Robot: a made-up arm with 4 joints. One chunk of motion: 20 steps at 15 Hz.
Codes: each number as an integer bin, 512 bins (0 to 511) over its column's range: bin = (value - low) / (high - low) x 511, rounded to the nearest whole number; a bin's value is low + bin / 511 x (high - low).
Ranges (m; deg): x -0.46..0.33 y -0.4..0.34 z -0.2..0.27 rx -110..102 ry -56..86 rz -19..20
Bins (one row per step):
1: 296 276 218 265 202 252
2: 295 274 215 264 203 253
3: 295 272 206 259 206 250
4: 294 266 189 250 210 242
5: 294 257 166 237 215 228
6: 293 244 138 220 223 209
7: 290 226 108 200 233 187
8: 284 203 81 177 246 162
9: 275 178 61 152 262 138
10: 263 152 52 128 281 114
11: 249 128 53 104 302 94
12: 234 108 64 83 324 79
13: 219 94 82 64 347 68
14: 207 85 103 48 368 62
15: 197 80 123 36 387 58
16: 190 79 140 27 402 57
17: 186 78 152 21 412 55
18: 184 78 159 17 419 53
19: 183 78 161 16 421 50
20: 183 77 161 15 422 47
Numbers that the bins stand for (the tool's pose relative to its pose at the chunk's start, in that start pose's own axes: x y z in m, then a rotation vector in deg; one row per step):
1: -0.0024 -0.0003 0.0005 -0.06 0.13 0.23
2: -0.0039 -0.0032 -0.0023 -0.47 0.41 0.31
3: -0.0039 -0.0061 -0.0105 -2.55 1.24 0.08
4: -0.0055 -0.0148 -0.0262 -6.28 2.36 -0.53
5: -0.0055 -0.0278 -0.0473 -11.68 3.75 -1.60
6: -0.0070 -0.0467 -0.0731 -18.73 5.97 -3.05
7: -0.0117 -0.0727 -0.1007 -27.03 8.75 -4.73
8: -0.0209 -0.1060 -0.1255 -36.57 12.36 -6.64
9: -0.0349 -0.1422 -0.1439 -46.94 16.81 -8.47
10: -0.0534 -0.1799 -0.1522 -56.90 22.09 -10.30
11: -0.0750 -0.2146 -0.1513 -66.85 27.92 -11.83
12: -0.0982 -0.2436 -0.1411 -75.57 34.04 -12.97
13: -0.1214 -0.2639 -0.1246 -83.45 40.43 -13.81
14: -0.1400 -0.2769 -0.1053 -90.09 46.26 -14.27
15: -0.1554 -0.2841 -0.0869 -95.06 51.54 -14.57
16: -0.1663 -0.2856 -0.0712 -98.80 55.71 -14.65
17: -0.1724 -0.2870 -0.0602 -101.29 58.49 -14.80
18: -0.1755 -0.2870 -0.0538 -102.95 60.43 -14.95
19: -0.1771 -0.2870 -0.0519 -103.36 60.99 -15.18
20: -0.1771 -0.2885 -0.0519 -103.78 61.27 -15.41

